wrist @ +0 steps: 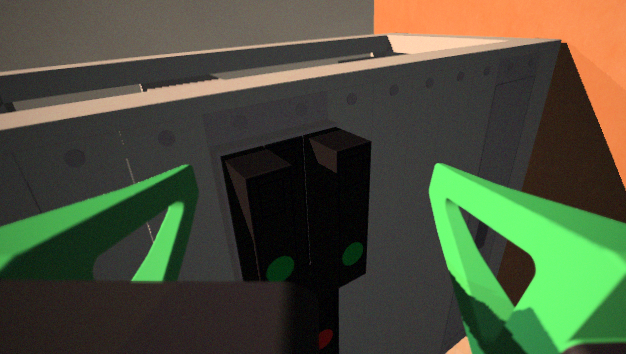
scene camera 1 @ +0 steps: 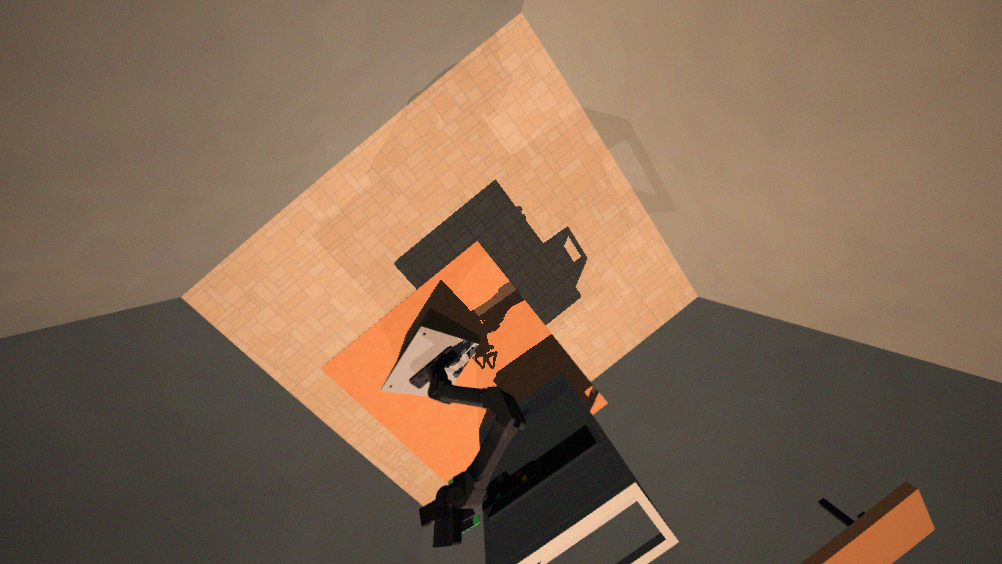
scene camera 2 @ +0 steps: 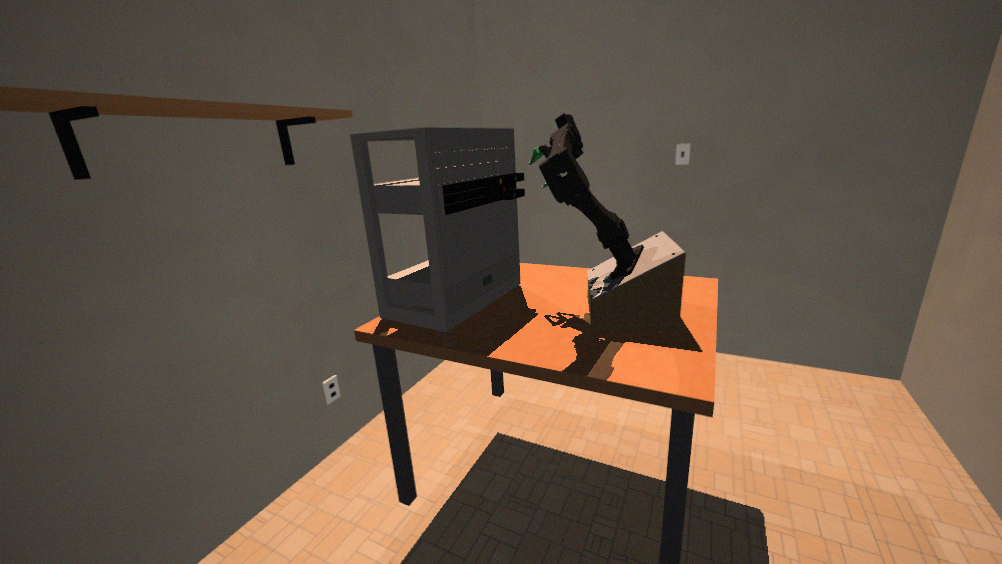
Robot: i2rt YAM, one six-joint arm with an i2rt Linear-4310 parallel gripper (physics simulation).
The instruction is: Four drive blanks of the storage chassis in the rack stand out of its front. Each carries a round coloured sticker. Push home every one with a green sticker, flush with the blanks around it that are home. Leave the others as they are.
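Observation:
The dark rack holds the black storage chassis. In the wrist view, a left blank and a right blank stand out of its front, with a recessed strip between them. The left blank's green sticker and the right blank's green sticker show. Lower down is a red sticker. A yellow sticker shows in scene camera 2. My gripper is open and empty, in front of the blanks, apart from them. Its body hides the lower chassis.
The rack stands on the orange table. The arm's wedge-shaped base stands opposite the rack. A wall shelf is on the wall behind the rack.

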